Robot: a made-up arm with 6 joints.
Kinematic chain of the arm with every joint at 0, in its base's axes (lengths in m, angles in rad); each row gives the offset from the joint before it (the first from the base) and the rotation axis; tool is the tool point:
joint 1: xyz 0 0 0.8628 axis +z
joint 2: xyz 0.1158 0 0 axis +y
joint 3: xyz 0 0 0.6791 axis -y
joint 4: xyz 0 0 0.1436 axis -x
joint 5: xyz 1.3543 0 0 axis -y
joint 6: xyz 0.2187 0 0 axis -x
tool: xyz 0 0 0
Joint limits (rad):
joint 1: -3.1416..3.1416
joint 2: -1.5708..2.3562
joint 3: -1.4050..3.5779
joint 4: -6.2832..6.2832
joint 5: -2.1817..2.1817
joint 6: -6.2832..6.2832
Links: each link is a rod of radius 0.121 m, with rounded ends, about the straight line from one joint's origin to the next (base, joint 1, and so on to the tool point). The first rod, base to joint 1, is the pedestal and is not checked.
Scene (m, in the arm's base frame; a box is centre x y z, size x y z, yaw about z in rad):
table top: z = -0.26
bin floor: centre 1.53 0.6 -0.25 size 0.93 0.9 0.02 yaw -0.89
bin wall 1: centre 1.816 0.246 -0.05 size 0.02 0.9 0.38 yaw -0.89
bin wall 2: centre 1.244 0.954 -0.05 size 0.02 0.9 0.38 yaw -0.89
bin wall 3: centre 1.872 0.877 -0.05 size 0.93 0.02 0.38 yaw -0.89
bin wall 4: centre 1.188 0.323 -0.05 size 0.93 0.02 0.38 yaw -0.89
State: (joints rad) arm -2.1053 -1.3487 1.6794 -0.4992 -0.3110 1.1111
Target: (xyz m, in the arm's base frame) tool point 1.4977 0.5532 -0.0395
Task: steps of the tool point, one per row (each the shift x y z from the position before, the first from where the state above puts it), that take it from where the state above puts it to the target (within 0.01 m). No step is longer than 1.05 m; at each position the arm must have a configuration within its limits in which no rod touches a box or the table.
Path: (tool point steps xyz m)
1: -0.5827 -0.0213 0.8342
2: -0.4862 -0.4941 0.6608
3: -0.1295 -0.7870 0.3762
4: 0.3145 -0.7731 0.0325
5: 0.6336 -0.4671 -0.3071
6: 0.6764 -0.0153 -0.5816
7: 0.4221 0.3748 -0.7429
8: -0.0142 0.5334 -0.7656
9: -0.4381 0.4047 -0.6510

